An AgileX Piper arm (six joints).
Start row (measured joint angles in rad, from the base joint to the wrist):
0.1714, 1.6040, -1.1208, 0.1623, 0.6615, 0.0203
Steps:
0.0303, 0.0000, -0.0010, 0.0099, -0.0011, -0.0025
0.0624, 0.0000, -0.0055, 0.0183, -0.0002, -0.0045
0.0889, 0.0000, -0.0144, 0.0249, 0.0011, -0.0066
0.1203, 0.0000, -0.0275, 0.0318, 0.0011, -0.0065
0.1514, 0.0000, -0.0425, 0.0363, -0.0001, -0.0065
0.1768, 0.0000, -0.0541, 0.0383, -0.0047, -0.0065
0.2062, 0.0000, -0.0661, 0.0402, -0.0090, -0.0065
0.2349, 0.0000, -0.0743, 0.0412, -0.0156, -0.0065
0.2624, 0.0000, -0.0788, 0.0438, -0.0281, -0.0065
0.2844, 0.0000, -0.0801, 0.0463, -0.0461, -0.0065
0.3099, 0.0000, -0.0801, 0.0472, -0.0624, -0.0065
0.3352, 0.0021, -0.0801, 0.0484, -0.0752, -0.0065
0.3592, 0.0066, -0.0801, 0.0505, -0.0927, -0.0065
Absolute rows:
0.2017, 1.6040, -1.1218, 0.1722, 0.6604, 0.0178
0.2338, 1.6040, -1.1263, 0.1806, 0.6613, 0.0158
0.2603, 1.6040, -1.1352, 0.1872, 0.6626, 0.0137
0.2917, 1.6040, -1.1483, 0.1941, 0.6626, 0.0138
0.3228, 1.6040, -1.1633, 0.1986, 0.6614, 0.0138
0.3482, 1.6040, -1.1749, 0.2006, 0.6568, 0.0138
0.3776, 1.6040, -1.1869, 0.2025, 0.6525, 0.0138
0.4063, 1.6040, -1.1951, 0.2035, 0.6459, 0.0138
0.4338, 1.6040, -1.1996, 0.2061, 0.6334, 0.0138
0.4558, 1.6040, -1.2009, 0.2086, 0.6154, 0.0138
0.4813, 1.6040, -1.2009, 0.2095, 0.5991, 0.0138
0.5066, 1.6061, -1.2009, 0.2107, 0.5863, 0.0138
0.5306, 1.6106, -1.2009, 0.2128, 0.5688, 0.0138

